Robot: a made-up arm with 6 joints.
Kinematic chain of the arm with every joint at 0, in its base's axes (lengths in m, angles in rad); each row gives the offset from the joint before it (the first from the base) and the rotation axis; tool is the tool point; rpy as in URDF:
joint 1: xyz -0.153 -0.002 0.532 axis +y
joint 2: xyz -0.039 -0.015 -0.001 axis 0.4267 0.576 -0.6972
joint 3: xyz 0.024 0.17 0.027 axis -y
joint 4: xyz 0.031 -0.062 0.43 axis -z
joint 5: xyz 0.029 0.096 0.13 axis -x
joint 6: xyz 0.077 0 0.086 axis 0.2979 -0.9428 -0.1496
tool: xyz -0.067 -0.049 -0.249 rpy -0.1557 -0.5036 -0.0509
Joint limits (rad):
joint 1: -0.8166..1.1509
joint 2: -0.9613..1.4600
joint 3: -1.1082..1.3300
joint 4: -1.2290..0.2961
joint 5: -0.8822..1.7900
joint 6: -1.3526..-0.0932
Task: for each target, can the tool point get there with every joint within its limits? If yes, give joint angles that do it. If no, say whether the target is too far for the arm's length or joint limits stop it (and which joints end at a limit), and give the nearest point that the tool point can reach.
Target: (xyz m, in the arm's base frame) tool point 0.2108 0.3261 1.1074
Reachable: yes | joints 0.7436 -0.6776 -0.5307 -0.6411 0.8258 -1.2560
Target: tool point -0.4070 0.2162 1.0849
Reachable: yes | joints -0.4336 -0.4483 -0.3699 0.1795 1.4419 -0.2900
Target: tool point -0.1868 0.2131 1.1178
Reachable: yes | joints -0.2977 -0.4262 -0.6211 -0.6036 0.9844 -0.6218
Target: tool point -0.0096 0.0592 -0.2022
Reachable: no: joint limits stop it (at a limit: joint 1, joint 3, joint 4, joint 5, joint 6) | nearest point 0.0002 -0.0211 0.0597 | short by 0.274 m
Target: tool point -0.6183 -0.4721 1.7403
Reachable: no: too far | nearest point -0.4452 -0.2238 1.2408 | short by 0.584 m
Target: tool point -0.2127 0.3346 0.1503
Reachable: no: joint limits stop it (at a limit: joint 1, joint 3, joint 5, joint 6) | nearest point -0.4601 0.1767 0.1825 | short by 0.295 m
